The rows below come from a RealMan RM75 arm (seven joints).
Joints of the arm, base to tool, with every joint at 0 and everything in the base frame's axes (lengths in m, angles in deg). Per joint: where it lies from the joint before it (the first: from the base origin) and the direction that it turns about. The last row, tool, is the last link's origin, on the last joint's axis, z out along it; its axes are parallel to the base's.
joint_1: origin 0 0 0.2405 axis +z
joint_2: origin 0 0 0 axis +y
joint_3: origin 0 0 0.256 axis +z
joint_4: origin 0 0 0 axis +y
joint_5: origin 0 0 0.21 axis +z
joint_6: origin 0 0 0 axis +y
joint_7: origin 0 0 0.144 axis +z
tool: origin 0 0 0
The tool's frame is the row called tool.
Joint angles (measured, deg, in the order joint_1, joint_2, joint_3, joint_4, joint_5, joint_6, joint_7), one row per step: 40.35, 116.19, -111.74, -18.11, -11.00, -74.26, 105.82; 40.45, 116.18, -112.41, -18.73, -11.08, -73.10, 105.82; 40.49, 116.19, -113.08, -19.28, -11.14, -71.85, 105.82; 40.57, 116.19, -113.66, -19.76, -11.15, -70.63, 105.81; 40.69, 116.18, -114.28, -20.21, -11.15, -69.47, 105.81; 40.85, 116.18, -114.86, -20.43, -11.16, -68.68, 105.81; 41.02, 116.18, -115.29, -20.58, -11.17, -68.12, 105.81; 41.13, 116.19, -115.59, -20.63, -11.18, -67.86, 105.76; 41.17, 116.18, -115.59, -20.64, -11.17, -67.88, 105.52; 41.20, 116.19, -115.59, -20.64, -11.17, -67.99, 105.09; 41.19, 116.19, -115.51, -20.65, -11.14, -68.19, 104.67
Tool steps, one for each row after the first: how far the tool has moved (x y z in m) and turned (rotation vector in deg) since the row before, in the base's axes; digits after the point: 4 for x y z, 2 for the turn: -0.0017, 0.0005, -0.0029, -0.32, -0.83, 0.05; -0.0009, 0.0004, -0.0031, -0.31, -0.89, -0.15; -0.0008, 0.0007, -0.0027, -0.21, -0.84, -0.20; -0.0009, 0.0006, -0.0027, -0.24, -0.84, -0.13; -0.0007, 0.0002, -0.0024, -0.27, -0.72, 0.00; -0.0008, 0.0002, -0.0017, -0.20, -0.53, 0.06; -0.0005, -0.0001, -0.0012, -0.13, -0.34, 0.12; -0.0003, 0.0001, 0.0001, 0.18, -0.09, 0.19; -0.0004, -0.0001, 0.0000, 0.28, -0.12, 0.35; -0.0004, -0.0001, 0.0005, 0.33, 0.01, 0.32
